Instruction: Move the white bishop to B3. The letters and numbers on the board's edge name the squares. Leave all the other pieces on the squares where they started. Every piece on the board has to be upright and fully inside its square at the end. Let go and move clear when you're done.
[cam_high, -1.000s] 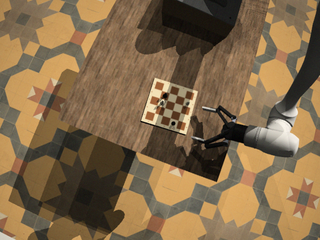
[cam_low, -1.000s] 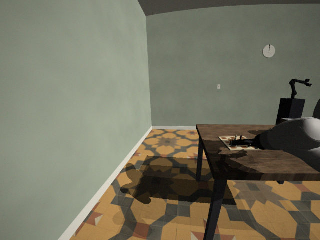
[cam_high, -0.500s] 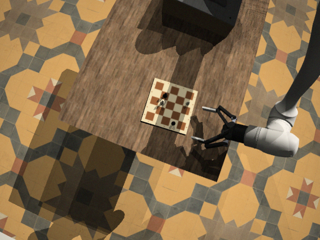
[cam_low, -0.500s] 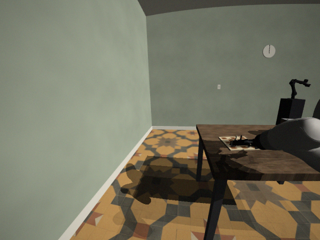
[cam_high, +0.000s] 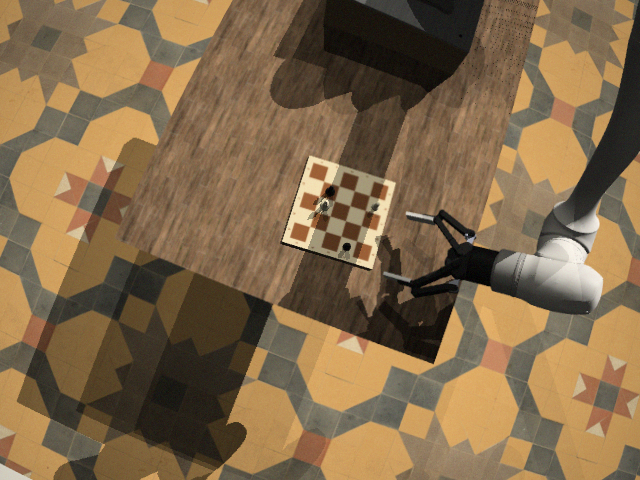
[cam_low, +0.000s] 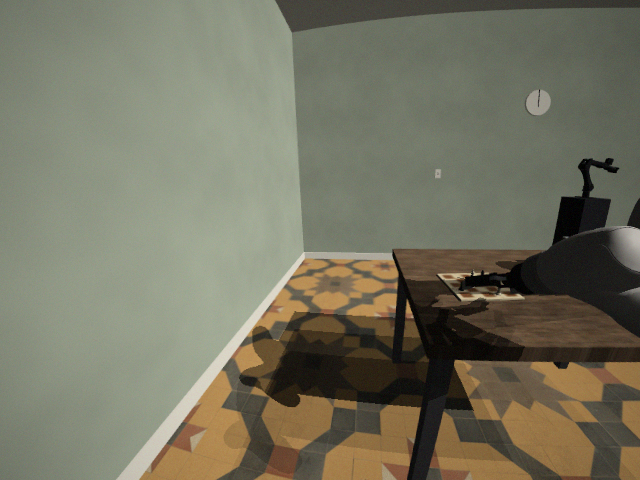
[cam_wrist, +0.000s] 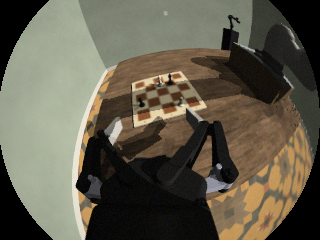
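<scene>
My hand is 5 cm past the white bishop, 19 cm to the left of it and 4 cm above it. Round my hand: chessboard 5 cm behind, 15 cm to the right, 7 cm below; then black piece 3 cm ahead, 11 cm to the right, 5 cm below.
</scene>
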